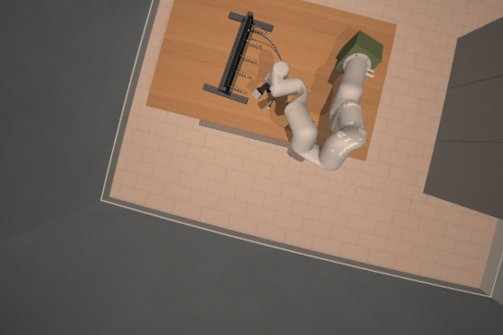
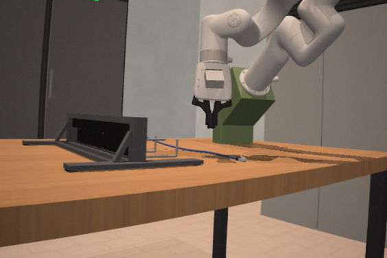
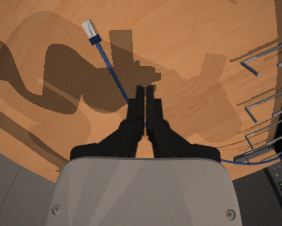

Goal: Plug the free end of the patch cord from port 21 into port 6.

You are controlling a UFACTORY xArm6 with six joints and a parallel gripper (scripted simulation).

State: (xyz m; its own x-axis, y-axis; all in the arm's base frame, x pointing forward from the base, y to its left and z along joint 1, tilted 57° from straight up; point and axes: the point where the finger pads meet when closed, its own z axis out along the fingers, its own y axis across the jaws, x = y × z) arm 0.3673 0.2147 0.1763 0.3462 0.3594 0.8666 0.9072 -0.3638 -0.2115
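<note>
The plug is 4 cm behind my hand, 9 cm to the left of it and 9 cm below it.
</note>
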